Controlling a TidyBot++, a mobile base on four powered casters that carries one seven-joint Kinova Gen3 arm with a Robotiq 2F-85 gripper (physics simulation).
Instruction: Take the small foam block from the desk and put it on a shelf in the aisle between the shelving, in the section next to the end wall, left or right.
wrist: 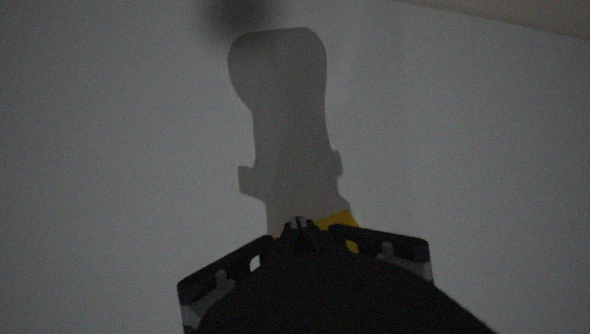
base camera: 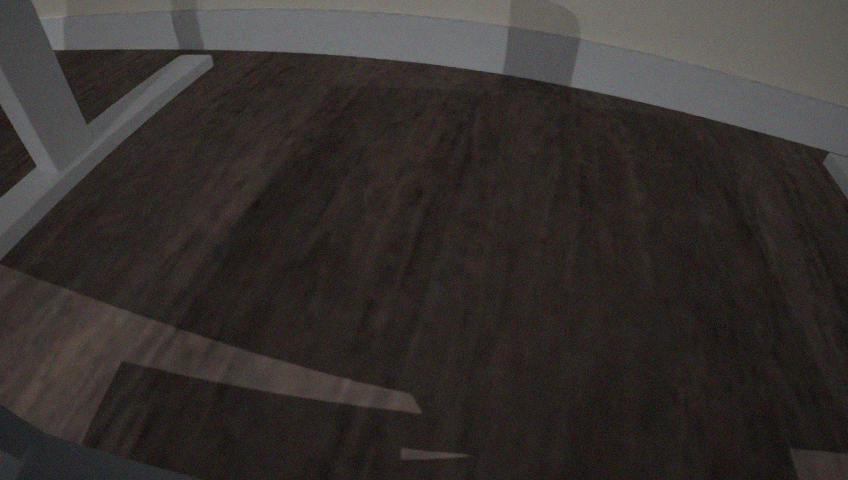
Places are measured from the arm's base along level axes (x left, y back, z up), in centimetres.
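Pixels of known places: gripper, between the fingertips: (wrist: 298, 225).
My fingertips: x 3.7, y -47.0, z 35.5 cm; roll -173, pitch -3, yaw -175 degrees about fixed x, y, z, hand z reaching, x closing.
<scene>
Ahead of a thing's pixels: the offset from my fingertips to its top centre. "*": to the spot under its first point. Level surfaces: height alone.
In the wrist view my gripper (wrist: 298, 225) is shut, its two fingertips pressed together with no block between them. The small yellow foam block {dy +3.5, dx -2.1, dz +4.2 cm} (wrist: 342, 219) lies on the pale desk top {dz -3.1 cm} (wrist: 125, 125), beyond and beneath the closed fingers. One corner of it shows to the right of the fingertips and a bit more shows through the gap in the right finger; the fingers hide the rest. The shelving does not show in these views.
In the base camera view a grey desk leg {* dy -5.6, dx +50.9, dz -61.3 cm} (base camera: 41, 89) stands on a long foot (base camera: 148, 98) at the left. Part of another pale foot {* dy -20.5, dx -70.0, dz -73.1 cm} (base camera: 839, 169) shows at the right edge. A wall with a pale baseboard (base camera: 357, 38) runs along the back of the dark wood floor {dz -75.1 cm} (base camera: 446, 237).
</scene>
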